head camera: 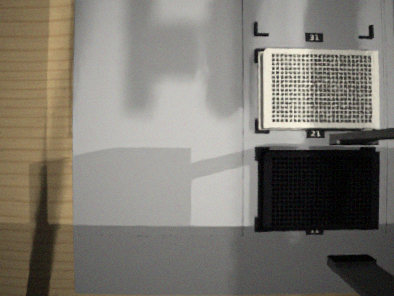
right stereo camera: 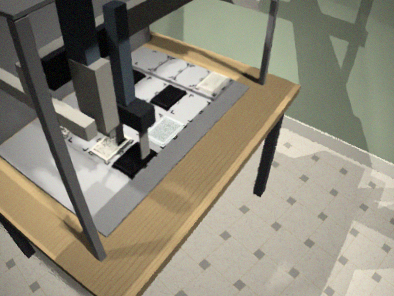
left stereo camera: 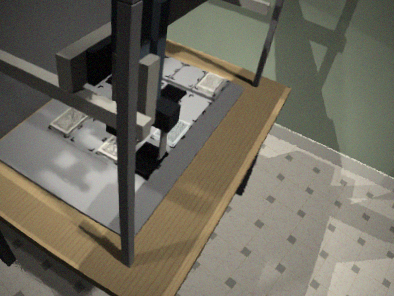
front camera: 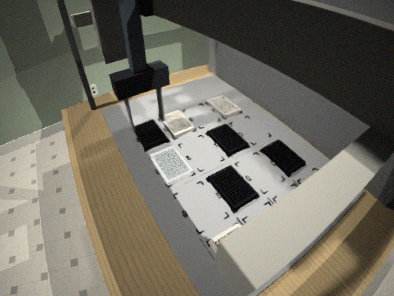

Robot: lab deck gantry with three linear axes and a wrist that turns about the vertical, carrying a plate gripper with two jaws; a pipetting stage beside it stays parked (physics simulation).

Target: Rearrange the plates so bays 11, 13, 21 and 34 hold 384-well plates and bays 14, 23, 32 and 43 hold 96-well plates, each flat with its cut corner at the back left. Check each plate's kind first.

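Where they show: gripper, fingertip midpoint: (head camera: 349, 200) (right stereo camera: 132, 149) (left stereo camera: 146, 149) (front camera: 147, 123); robot's base at its link origin: (head camera: 257, 228) (right stereo camera: 131, 178) (left stereo camera: 146, 179).
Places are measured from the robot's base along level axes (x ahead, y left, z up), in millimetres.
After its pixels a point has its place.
Observation:
A black plate (front camera: 151, 135) @[z 13, x 83, y 43 mm] (head camera: 317, 190) @[z 14, x 59, y 44 mm] (right stereo camera: 131, 162) @[z 12, x 44, y 38 mm] with a fine 384-well grid lies flat at bay 11; its cut corner is too dark to tell. My gripper (front camera: 146, 123) @[z 54, x 64, y 43 mm] (head camera: 344, 199) @[z 54, x 64, y 43 mm] is open, its jaws apart from that plate's long sides. A cream 384-well plate (front camera: 178, 123) @[z 12, x 74, y 153 mm] (head camera: 320, 90) @[z 12, x 63, y 148 mm] lies flat at bay 21. A white plate (front camera: 171, 164) @[z 11, x 234, y 42 mm] (right stereo camera: 166, 130) @[z 15, x 226, y 33 mm] lies beside bay 11, in bay 12. Black plates stand farther over: one (front camera: 232, 187) @[z 9, x 396, y 147 mm] at bay 23, one (front camera: 227, 140) @[z 13, x 240, y 248 mm] at bay 32, one (front camera: 283, 156) @[z 10, x 394, y 361 mm] at bay 43. A cream plate (left stereo camera: 211, 84) @[z 29, x 538, y 38 mm] (right stereo camera: 213, 84) @[z 28, x 538, y 34 mm] is at bay 14.
Another cream plate (front camera: 224, 105) @[z 15, x 73, y 362 mm] (left stereo camera: 67, 121) @[z 14, x 50, y 363 mm] lies at the far end of the first column. Bay 31's label (head camera: 314, 37) @[z 0, x 64, y 211 mm] and corner marks show uncovered. A pale beam (front camera: 300, 215) @[z 400, x 621, y -40 mm] crosses the front view and hides most of bay 14. Gantry posts (left stereo camera: 126, 150) @[z 430, x -271, y -112 mm] (right stereo camera: 60, 150) @[z 424, x -263, y -116 mm] stand at the deck corner.

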